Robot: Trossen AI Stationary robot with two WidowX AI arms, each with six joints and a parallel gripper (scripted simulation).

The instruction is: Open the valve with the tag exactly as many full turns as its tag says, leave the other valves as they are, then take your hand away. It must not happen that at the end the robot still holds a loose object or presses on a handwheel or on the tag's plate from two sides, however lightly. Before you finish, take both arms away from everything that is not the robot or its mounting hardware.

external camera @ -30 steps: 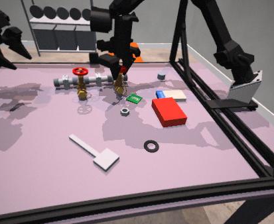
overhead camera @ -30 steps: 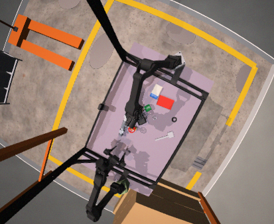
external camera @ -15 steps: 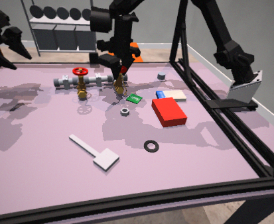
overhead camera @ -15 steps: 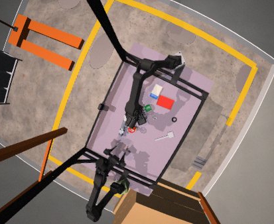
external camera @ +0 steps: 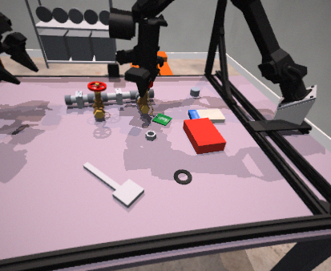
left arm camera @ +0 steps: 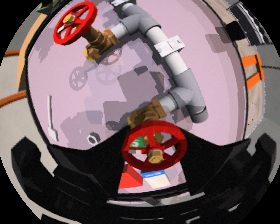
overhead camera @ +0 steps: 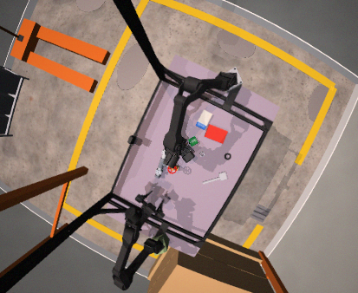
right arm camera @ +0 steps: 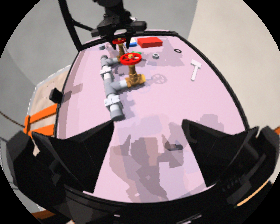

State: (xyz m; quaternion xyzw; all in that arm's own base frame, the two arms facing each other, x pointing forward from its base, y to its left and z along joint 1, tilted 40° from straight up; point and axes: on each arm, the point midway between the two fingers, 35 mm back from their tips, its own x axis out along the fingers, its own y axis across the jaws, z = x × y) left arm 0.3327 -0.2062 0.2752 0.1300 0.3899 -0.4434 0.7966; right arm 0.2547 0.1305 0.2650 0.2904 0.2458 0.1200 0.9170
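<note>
Now: the green tag 10 cm below my left hand, 6 cm ahead of it and 4 cm to the left of it. Round my left hand: red block: 17 cm ahead, 14 cm to the left, 8 cm below; then grey nut: 14 cm ahead, 9 cm below, 1 cm to the right; then flat grey wrench: 30 cm ahead, 12 cm to the right, 9 cm below.
</note>
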